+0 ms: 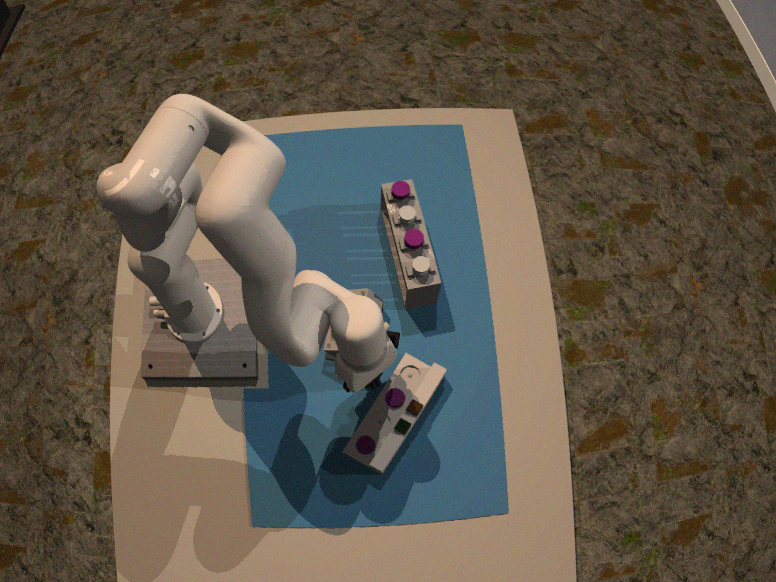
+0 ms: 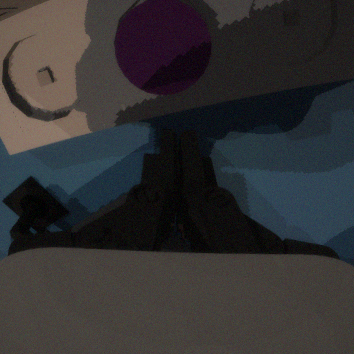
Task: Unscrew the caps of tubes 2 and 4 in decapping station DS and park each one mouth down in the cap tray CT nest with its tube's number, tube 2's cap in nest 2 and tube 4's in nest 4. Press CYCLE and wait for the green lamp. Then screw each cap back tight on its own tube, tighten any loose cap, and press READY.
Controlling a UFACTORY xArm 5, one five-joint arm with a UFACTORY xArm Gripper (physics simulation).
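Places are measured from the arm's base along level axes (x left, y up, z ahead), in centimetres.
Where they show: gripper, fingertip midpoint: (image 1: 371, 381) (image 2: 175, 155); arm's base, origin of the base link: (image 1: 193, 312).
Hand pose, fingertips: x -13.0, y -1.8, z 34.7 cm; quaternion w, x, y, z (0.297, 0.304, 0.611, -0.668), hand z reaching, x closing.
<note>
Things, the pixels of their top centre, and the offset from my fingertips. "pt": a spot on its surface instead. Level surfaces: height alone.
- long rack, surface spot: (image 1: 423, 294) pt dz +9.5, dx +14.5, dy +5.7 cm
- upper-end ring nest, surface spot: (image 2: 6, 75) pt dz +8.3, dx +2.0, dy +0.7 cm
- amber square, surface spot: (image 1: 414, 407) pt dz +7.2, dx -6.2, dy +5.3 cm
- dark green square, surface spot: (image 1: 402, 426) pt dz +5.1, dx -9.7, dy +5.3 cm
- grey box, surface spot: (image 1: 369, 293) pt dz -0.1, dx +14.0, dy +7.8 cm
- blue mat, its level: dy +0.0 cm
- beige table, its level: dy -0.4 cm
The long rack (image 1: 423, 294) holds four tubes: magenta caps (image 1: 400, 189) (image 1: 413, 238) alternate with pale, uncapped-looking tops (image 1: 407, 214) (image 1: 421, 265). The pale cap tray (image 1: 382, 460) (image 2: 20, 135) stands slantwise near the gripper. One magenta cap (image 1: 394, 397) (image 2: 163, 46) sits second from its upper end, another magenta cap (image 1: 365, 444) at its lower end. The upper-end ring nest (image 2: 6, 75) is empty. An amber square (image 1: 414, 407) and a dark green square (image 1: 402, 426) lie along the tray's side. My gripper (image 1: 376, 383) (image 2: 175, 155) is shut and empty, just beside the tray edge.
A grey box (image 1: 369, 293) is partly hidden under the arm, so its top cannot be read. The rack and tray stand on a blue mat (image 1: 432, 162) over a beige table (image 1: 532, 375). The arm's wooden base plate (image 1: 200, 366) is at the left.
</note>
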